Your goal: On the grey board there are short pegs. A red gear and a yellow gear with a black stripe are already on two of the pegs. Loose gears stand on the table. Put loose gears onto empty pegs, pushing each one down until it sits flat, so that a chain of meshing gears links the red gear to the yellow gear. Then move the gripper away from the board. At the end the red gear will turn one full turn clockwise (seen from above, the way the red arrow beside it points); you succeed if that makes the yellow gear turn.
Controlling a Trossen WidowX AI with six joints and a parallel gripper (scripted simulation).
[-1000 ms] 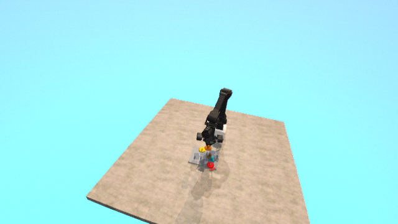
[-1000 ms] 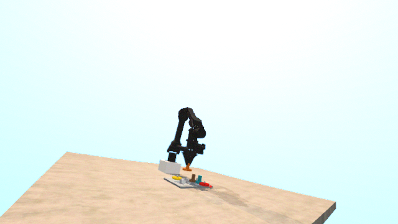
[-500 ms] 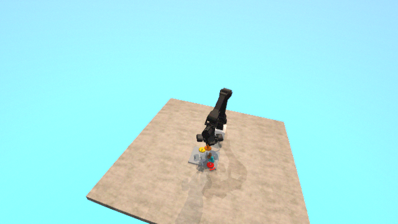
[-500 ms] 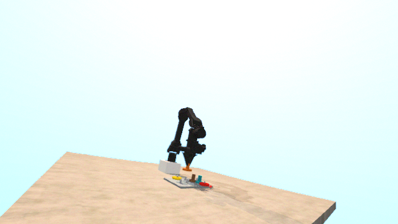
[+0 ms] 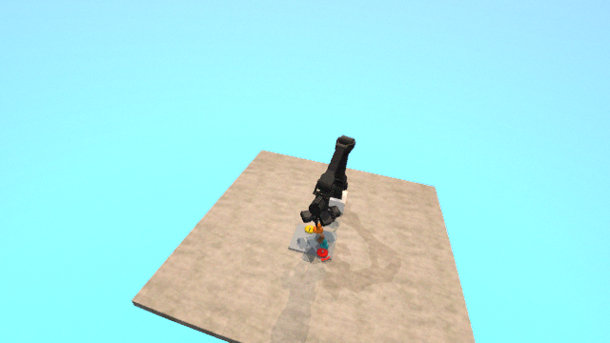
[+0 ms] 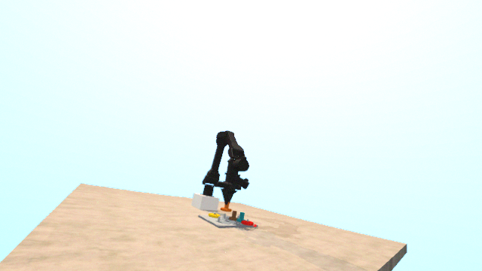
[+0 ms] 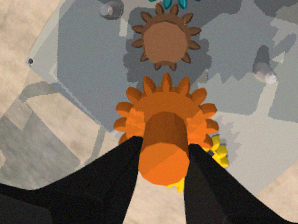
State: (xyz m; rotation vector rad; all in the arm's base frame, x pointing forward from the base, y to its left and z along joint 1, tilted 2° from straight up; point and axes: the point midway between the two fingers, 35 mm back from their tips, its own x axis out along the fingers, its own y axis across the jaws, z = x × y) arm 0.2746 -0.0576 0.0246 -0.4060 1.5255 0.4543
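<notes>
Right now the brown gear is 30 mm ahead of my gripper tip, 30 mm to the left of it and 50 mm below it. The rest, counted from my gripper tip: yellow gear 20 mm behind, 40 mm to the right, 50 mm below; then teal gear 60 mm ahead, 50 mm to the left, 50 mm below; then orange gear 10 mm below.
</notes>
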